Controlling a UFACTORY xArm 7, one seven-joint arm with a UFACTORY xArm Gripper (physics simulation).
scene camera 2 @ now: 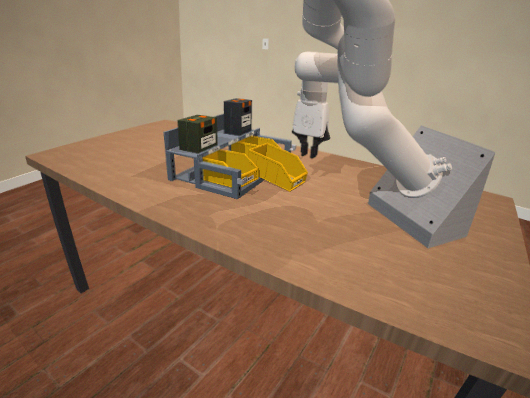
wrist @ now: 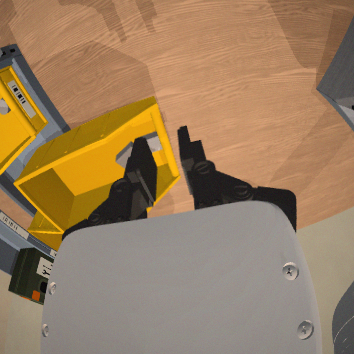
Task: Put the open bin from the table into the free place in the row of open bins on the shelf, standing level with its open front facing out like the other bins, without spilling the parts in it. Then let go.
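Seen in the pictures: gripper, between the fingertips: [scene camera 2: 308, 156] [wrist: 165, 147]; arm's base, origin of its link: [scene camera 2: 419, 176].
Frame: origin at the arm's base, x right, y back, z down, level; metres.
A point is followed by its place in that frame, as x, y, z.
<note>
The open yellow bin [scene camera 2: 280, 167] @(-0.108, -0.376, 0.052) [wrist: 95, 165] @(-0.078, -0.444, 0.102) stands at an angle in front of the shelf [scene camera 2: 220, 169] @(-0.264, -0.470, 0.042) [wrist: 47, 107] @(0.019, -0.478, 0.108). Its low front faces the robot base, and its rear reaches the shelf front. Grey parts [wrist: 124, 155] @(-0.065, -0.396, 0.095) lie near its front in the wrist view. Two yellow bins sit in the shelf row: the near one [scene camera 2: 230, 169] @(-0.252, -0.441, 0.038) and the far one [wrist: 12, 127] @(0.012, -0.563, 0.114). The free place is largely hidden by the angled bin. My gripper [scene camera 2: 309, 154] @(-0.018, -0.337, 0.029) [wrist: 165, 147] @(-0.018, -0.337, 0.029) is partly open and empty, above and beside the bin's far side in the scene view.
A dark green box [scene camera 2: 197, 134] @(-0.260, -0.574, -0.039) [wrist: 27, 272] @(-0.166, -0.601, -0.032) and a black box [scene camera 2: 237, 117] @(-0.031, -0.638, -0.047) stand on the shelf's upper level, behind the bins. The grey wedge-shaped robot base [scene camera 2: 445, 215] @(-0.090, 0.100, 0.041) [wrist: 340, 70] @(0.033, -0.105, 0.098) stands on the wooden table [scene camera 2: 300, 250] @(-0.331, -0.138, 0.123), to the right in the scene view.
</note>
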